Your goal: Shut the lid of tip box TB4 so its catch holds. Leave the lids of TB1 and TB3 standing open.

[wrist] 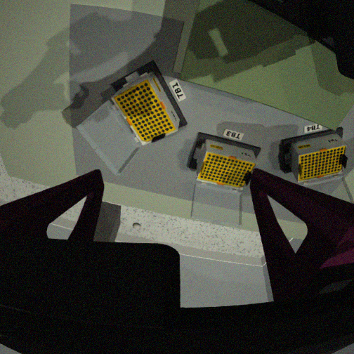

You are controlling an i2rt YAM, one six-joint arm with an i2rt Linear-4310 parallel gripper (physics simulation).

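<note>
Tip box TB4 (pixel 320 163) stands at the right of the wrist view, with its yellow perforated rack uncovered. Its clear lid (pixel 330 187) stands open on the lower side and is faint, partly hidden by my right finger. Tip box TB3 (pixel 226 169) is in the middle, its clear lid (pixel 216 202) open toward the bottom of the view. Tip box TB1 (pixel 146 110) is turned at the upper left, its clear lid (pixel 108 137) open toward the lower left. My gripper (pixel 176 177) is wide open and empty; its right fingertip overlaps TB3's corner in the view, and contact cannot be told.
Each box sits in a dark holder beside a white label, on a grey mat (pixel 165 172). A green translucent panel (pixel 265 85) lies beyond TB3 and TB4. A dark arm-like shape fills the upper right corner. A speckled strip (pixel 165 227) runs along the near edge.
</note>
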